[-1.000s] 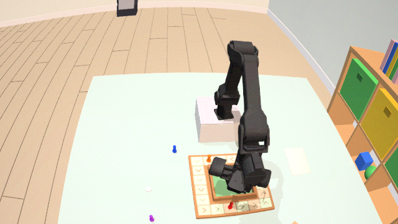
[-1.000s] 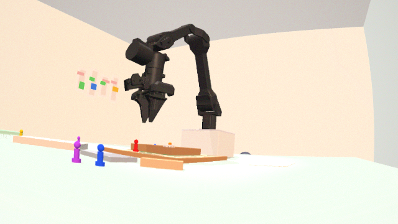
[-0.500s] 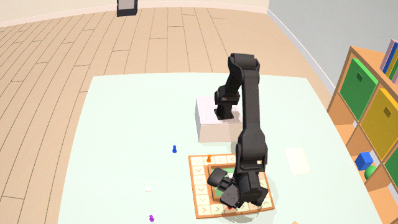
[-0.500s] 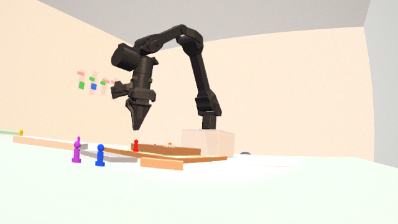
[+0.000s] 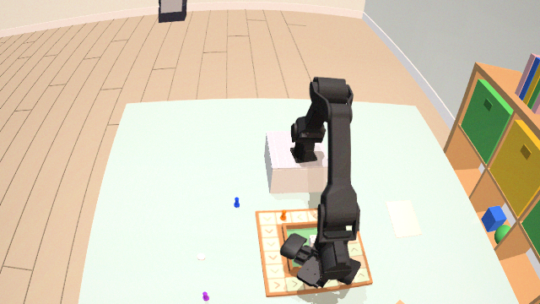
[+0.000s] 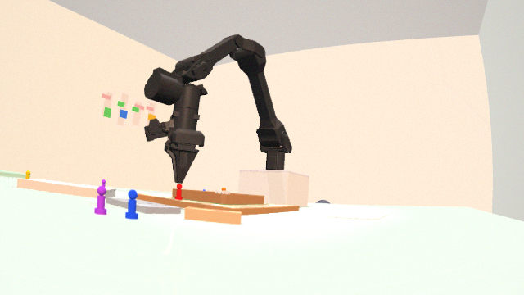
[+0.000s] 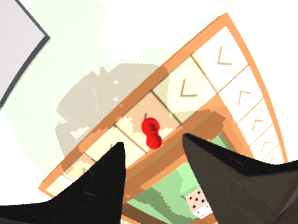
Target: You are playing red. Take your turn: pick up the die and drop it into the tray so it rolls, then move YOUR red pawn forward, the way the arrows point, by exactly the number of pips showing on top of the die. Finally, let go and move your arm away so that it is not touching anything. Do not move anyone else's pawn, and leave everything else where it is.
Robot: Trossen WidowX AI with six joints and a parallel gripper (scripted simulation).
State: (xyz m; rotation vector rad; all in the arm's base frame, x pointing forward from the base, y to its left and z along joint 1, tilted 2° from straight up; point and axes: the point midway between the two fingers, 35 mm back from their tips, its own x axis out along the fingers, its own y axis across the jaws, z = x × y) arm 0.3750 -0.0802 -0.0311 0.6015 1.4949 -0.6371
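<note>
Now: the red pawn 20 mm below my gripper tip. Also, from my gripper tip: green tray 110 mm behind, 40 mm to the left, 40 mm below; then white die 120 mm behind, 40 mm to the left, 20 mm below; then orange pawn 230 mm behind, 10 mm to the right, 20 mm below.
</note>
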